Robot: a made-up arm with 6 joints. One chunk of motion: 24 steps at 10 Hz.
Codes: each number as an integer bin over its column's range. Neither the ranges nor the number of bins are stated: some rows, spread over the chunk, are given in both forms.
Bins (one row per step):
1: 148 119 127 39 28 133
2: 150 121 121 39 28 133
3: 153 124 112 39 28 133
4: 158 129 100 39 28 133
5: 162 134 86 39 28 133
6: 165 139 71 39 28 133
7: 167 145 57 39 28 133
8: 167 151 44 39 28 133
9: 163 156 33 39 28 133
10: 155 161 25 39 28 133
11: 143 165 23 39 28 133
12: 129 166 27 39 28 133
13: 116 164 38 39 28 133
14: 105 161 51 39 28 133
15: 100 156 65 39 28 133
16: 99 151 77 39 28 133
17: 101 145 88 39 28 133
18: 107 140 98 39 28 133
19: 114 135 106 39 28 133
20: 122 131 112 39 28 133
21: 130 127 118 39 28 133
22: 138 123 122 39 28 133
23: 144 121 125 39 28 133
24: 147 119 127 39 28 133
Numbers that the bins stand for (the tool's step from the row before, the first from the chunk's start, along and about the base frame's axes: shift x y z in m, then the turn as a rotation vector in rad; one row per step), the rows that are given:
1: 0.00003 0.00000 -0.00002 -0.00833 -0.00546 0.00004
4: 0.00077 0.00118 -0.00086 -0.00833 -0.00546 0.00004
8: 0.00144 0.00376 -0.00262 -0.00833 -0.00546 0.00004
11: -0.00035 0.00541 -0.00328 -0.00833 -0.00546 0.00004
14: -0.00318 0.00494 -0.00240 -0.00833 -0.00546 0.00004
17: -0.00347 0.00306 -0.00124 -0.00833 -0.00546 0.00004
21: -0.00131 0.00094 -0.00030 -0.00833 -0.00546 0.00004
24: -0.00005 0.00000 -0.00002 -0.00833 -0.00546 0.00004
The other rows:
2: 0.00018 0.00024 -0.00020 -0.00833 -0.00546 0.00004
3: 0.00040 0.00059 -0.00049 -0.00833 -0.00546 0.00004
5: 0.00107 0.00176 -0.00130 -0.00833 -0.00546 0.00004
6: 0.00129 0.00235 -0.00177 -0.00833 -0.00546 0.00004
7: 0.00144 0.00306 -0.00221 -0.00833 -0.00546 0.00004
9: 0.00115 0.00435 -0.00296 -0.00833 -0.00546 0.00004
10: 0.00055 0.00494 -0.00322 -0.00833 -0.00546 0.00004
12: -0.00139 0.00553 -0.00315 -0.00833 -0.00546 0.00004
13: -0.00236 0.00529 -0.00281 -0.00833 -0.00546 0.00004
15: -0.00355 0.00435 -0.00196 -0.00833 -0.00546 0.00004
16: -0.00362 0.00376 -0.00158 -0.00833 -0.00546 0.00004
18: -0.00303 0.00247 -0.00093 -0.00833 -0.00546 0.00004
19: -0.00251 0.00188 -0.00067 -0.00833 -0.00546 0.00004
20: -0.00191 0.00141 -0.00049 -0.00833 -0.00546 0.00004
22: -0.00072 0.00047 -0.00017 -0.00833 -0.00546 0.00004
23: -0.00027 0.00024 -0.00008 -0.00833 -0.00546 0.00004

